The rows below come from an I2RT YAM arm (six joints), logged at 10 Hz.
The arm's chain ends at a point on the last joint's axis. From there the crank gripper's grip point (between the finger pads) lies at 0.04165 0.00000 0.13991 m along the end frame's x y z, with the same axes.
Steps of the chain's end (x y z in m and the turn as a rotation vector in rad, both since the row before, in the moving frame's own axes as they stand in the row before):
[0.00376 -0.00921 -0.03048 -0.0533 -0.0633 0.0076]
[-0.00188 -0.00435 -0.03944 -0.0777 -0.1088 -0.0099]
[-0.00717 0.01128 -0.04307 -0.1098 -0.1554 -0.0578]
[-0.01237 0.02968 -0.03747 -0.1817 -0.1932 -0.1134]
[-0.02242 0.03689 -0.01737 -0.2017 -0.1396 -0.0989]
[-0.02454 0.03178 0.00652 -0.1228 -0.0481 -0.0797]
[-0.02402 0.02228 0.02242 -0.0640 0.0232 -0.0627]
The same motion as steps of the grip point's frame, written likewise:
[-0.00520 -0.00141 -0.02833 -0.0533 -0.0633 0.0076]
[-0.01725 0.00633 -0.03615 -0.0777 -0.1088 -0.0099]
[-0.02890 0.02513 -0.03903 -0.1098 -0.1554 -0.0578]
[-0.03863 0.05234 -0.03399 -0.1817 -0.1932 -0.1134]
[-0.04094 0.06225 -0.01539 -0.2017 -0.1396 -0.0989]
[-0.03074 0.04598 0.00750 -0.1228 -0.0481 -0.0797]
[-0.02059 0.02848 0.02121 -0.0640 0.0232 -0.0627]

